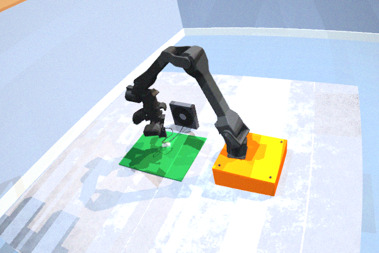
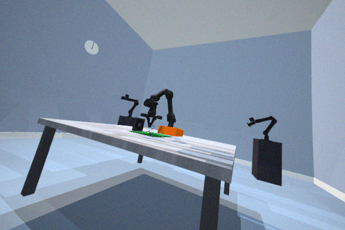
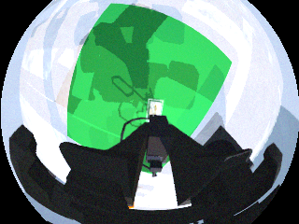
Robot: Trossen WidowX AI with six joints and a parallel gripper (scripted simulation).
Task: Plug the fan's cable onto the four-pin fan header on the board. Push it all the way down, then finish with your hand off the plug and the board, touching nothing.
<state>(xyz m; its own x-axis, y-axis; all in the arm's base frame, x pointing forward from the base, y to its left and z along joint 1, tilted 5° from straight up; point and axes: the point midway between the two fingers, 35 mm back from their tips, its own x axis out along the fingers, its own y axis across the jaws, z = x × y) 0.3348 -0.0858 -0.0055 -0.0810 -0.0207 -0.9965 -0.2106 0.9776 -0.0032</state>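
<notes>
Right now the green board is 4 cm to the left of my gripper tip and 8 cm below it. The rest, counted from my gripper tip: black plug (1 cm behind, 1 cm above); dark square fan (5 cm behind, 13 cm to the right, 1 cm below).
</notes>
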